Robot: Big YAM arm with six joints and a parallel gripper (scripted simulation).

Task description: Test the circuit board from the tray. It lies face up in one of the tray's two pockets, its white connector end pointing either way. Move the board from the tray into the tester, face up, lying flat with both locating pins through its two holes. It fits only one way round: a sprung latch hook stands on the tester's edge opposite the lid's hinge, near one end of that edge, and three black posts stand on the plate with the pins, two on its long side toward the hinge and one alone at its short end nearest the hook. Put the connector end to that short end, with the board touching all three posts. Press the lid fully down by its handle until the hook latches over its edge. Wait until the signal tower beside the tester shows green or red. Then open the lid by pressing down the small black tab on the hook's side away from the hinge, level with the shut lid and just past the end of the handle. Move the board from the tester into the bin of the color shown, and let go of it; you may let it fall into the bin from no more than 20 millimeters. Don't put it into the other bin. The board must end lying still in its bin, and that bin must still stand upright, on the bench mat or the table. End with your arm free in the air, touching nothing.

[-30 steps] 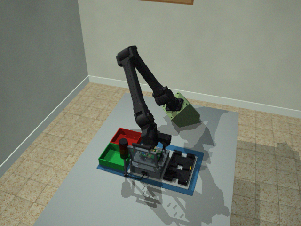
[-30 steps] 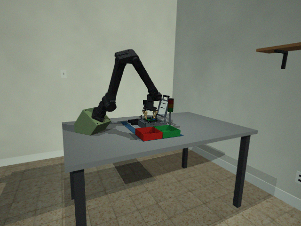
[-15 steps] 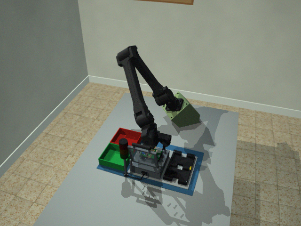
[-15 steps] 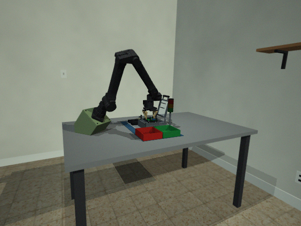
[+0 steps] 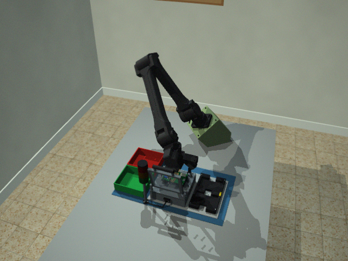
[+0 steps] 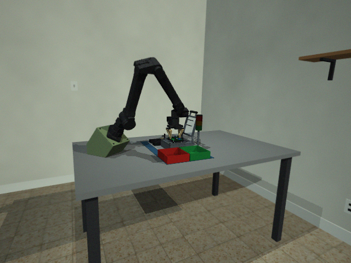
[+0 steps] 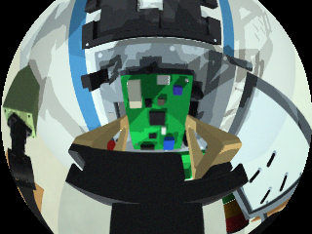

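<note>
Now: hand right at the green circuit board. Also, from my hand: tester plate 1 cm to the left, 1 cm below, 1 cm ahead; latch hook 6 cm to the left, 6 cm behind; clear lid 12 cm ahead, 10 cm above.
</note>
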